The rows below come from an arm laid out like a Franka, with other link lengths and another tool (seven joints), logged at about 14 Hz.
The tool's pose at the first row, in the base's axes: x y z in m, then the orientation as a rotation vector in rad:
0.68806 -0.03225 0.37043 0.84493 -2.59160 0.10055
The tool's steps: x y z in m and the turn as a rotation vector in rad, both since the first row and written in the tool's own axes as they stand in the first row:
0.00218 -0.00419 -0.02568 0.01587 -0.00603 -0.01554
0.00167 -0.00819 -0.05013 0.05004 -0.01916 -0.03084
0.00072 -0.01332 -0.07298 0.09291 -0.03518 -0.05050
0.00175 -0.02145 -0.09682 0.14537 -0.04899 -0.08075
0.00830 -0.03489 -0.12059 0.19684 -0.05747 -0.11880
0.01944 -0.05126 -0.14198 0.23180 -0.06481 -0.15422
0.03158 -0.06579 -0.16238 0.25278 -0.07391 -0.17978
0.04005 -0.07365 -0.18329 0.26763 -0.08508 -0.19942
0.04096 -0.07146 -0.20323 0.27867 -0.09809 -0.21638
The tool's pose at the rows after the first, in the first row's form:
0.69814 -0.03193 0.39451 0.87216 -2.59265 0.11441
0.70963 -0.03022 0.41640 0.90757 -2.60266 0.14970
0.72153 -0.02949 0.43658 0.95263 -2.61349 0.19453
0.73407 -0.03211 0.45830 1.01433 -2.61650 0.25048
0.74561 -0.04208 0.48187 1.08422 -2.60814 0.30531
0.75464 -0.05741 0.50496 1.14457 -2.59722 0.33935
0.76151 -0.07199 0.52765 1.18793 -2.59183 0.35690
0.76739 -0.07903 0.54971 1.22233 -2.59106 0.36726
0.77264 -0.07392 0.56841 1.25272 -2.59317 0.37264

